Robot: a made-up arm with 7 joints. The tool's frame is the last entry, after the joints.
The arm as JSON. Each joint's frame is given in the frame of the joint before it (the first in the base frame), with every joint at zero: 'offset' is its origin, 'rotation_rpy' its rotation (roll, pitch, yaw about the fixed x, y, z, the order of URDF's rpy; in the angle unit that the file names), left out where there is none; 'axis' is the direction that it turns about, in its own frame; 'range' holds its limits. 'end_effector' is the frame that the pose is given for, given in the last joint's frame.
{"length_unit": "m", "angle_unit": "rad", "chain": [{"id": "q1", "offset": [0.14, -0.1, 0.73], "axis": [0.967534, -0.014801, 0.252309], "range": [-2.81, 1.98]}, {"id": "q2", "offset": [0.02, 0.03, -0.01], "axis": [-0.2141, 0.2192, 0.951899], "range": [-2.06, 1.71]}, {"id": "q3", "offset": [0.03, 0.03, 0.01], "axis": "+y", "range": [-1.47, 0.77]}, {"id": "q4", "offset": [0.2, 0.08, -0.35], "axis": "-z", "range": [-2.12, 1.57]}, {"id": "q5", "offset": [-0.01, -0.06, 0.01], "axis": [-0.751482, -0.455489, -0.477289], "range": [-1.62, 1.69]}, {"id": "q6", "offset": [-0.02, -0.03, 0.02], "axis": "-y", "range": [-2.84, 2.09]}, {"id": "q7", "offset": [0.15, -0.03, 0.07], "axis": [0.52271, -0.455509, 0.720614], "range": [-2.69, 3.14]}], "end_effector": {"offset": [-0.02, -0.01, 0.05]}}
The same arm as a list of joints. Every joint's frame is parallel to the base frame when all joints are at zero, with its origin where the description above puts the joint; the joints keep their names.
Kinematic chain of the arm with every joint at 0, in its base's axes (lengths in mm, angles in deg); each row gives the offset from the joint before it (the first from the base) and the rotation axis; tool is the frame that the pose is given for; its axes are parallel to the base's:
q1: xyz 140 -100 730 axis 0.967534 -0.014801 0.252309
q2: xyz 20 30 -10 axis -0.2141 0.2192 0.951899
q3: xyz 30 30 10 axis +y
q4: xyz 200 80 -350 axis -z
q5: xyz -10 -60 10 axis -0.751482 -0.455489 -0.477289
q6: xyz -20 -30 20 axis -y
q7: xyz 150 -30 70 axis 0.52271 -0.455509 0.720614
tool: xyz -20 -10 50
Joint limits (deg, base to tool): -161..113.45 -118.03..97.98 -84.22..44.12 -121.47..89.95 -92.82..96.83 -162.72..119.75 -154.13..179.91

